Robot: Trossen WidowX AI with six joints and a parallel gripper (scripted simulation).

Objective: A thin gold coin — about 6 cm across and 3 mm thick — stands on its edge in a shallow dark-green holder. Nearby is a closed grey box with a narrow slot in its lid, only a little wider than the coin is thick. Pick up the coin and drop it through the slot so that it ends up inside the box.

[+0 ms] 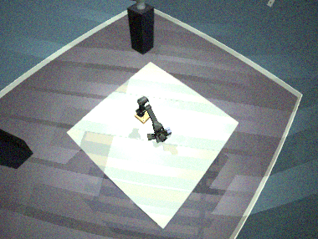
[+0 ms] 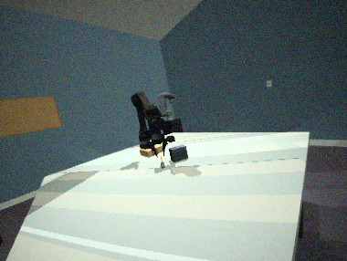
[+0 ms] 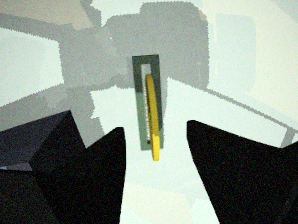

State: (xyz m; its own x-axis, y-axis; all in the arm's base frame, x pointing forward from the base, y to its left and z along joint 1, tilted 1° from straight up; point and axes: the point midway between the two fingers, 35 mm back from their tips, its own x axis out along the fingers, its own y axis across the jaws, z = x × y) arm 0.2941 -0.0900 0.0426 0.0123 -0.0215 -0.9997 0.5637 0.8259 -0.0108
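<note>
My gripper tip is 30 mm above the gold coin.
</note>
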